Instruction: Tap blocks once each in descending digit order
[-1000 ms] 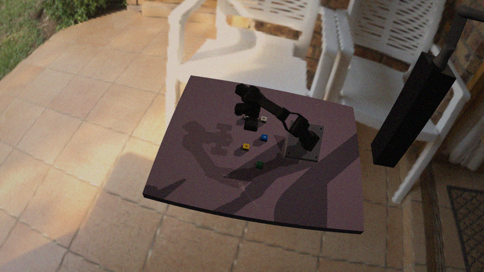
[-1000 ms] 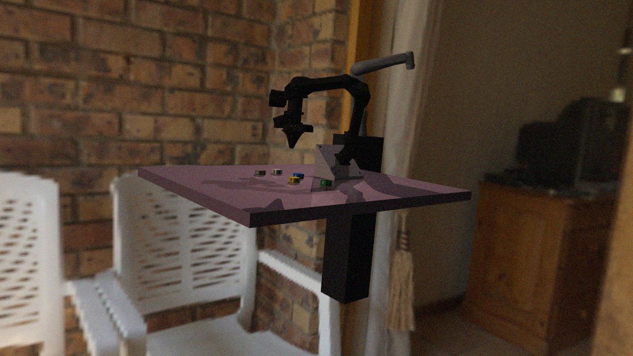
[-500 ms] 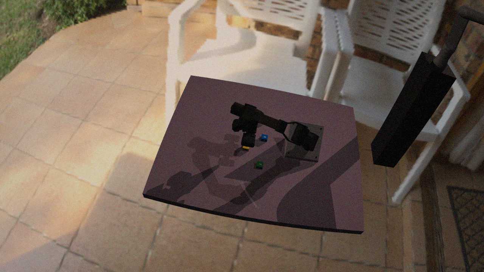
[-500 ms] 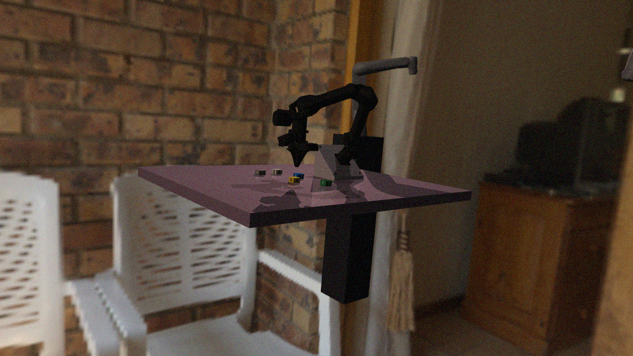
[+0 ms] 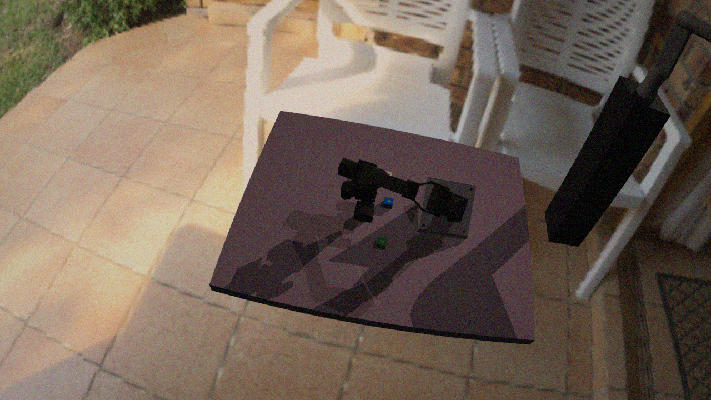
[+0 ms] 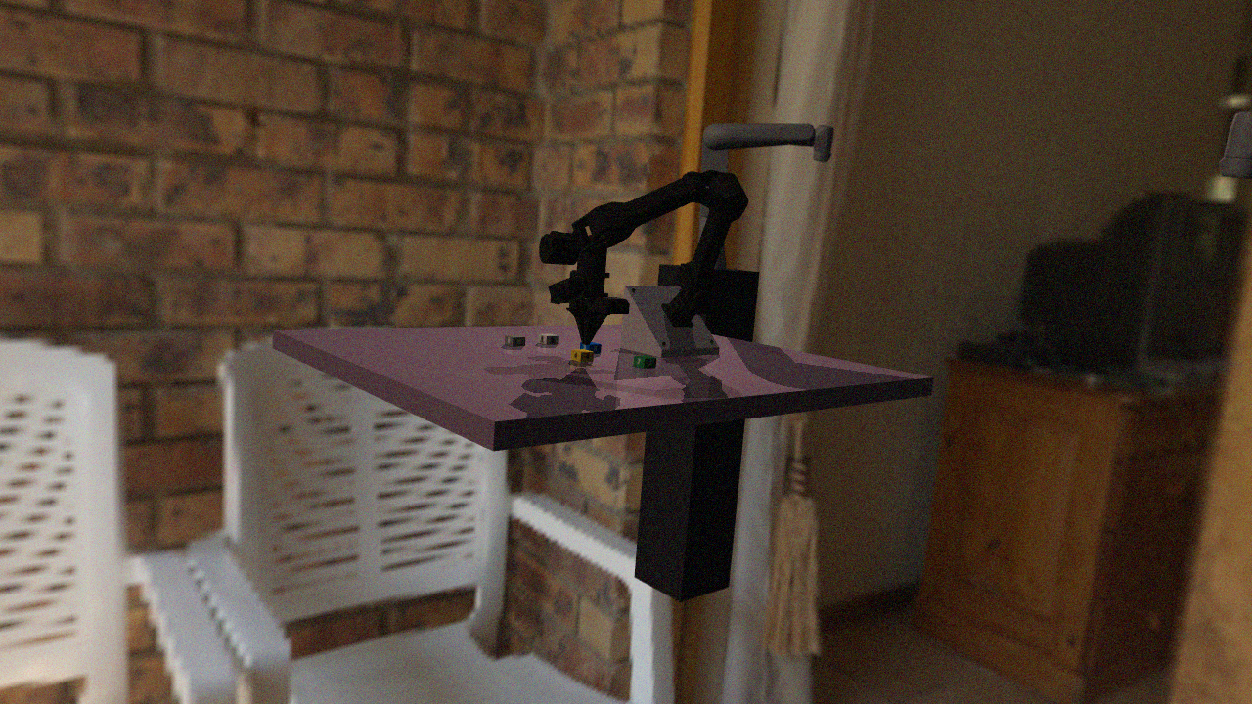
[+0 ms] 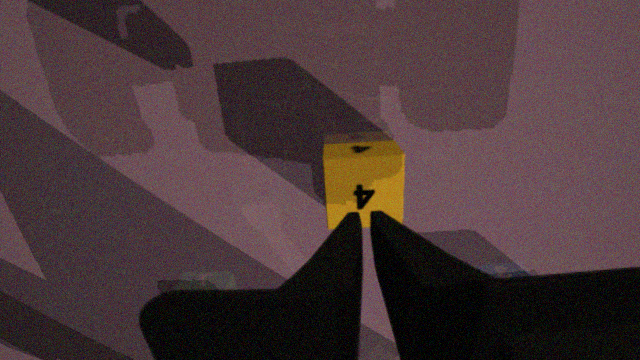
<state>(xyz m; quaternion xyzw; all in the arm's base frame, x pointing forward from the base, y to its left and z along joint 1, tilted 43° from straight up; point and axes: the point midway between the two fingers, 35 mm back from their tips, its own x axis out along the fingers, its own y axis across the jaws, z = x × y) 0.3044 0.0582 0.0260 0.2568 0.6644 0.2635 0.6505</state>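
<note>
The yellow block is 10 mm ahead of my gripper tip and 20 mm below it. From my gripper tip the other things lie so: blue block (80 mm behind, 90 mm to the right, 20 mm below); green block (80 mm behind, 90 mm to the left, 20 mm below); grey block (30 mm ahead, 210 mm to the right, 20 mm below).
</note>
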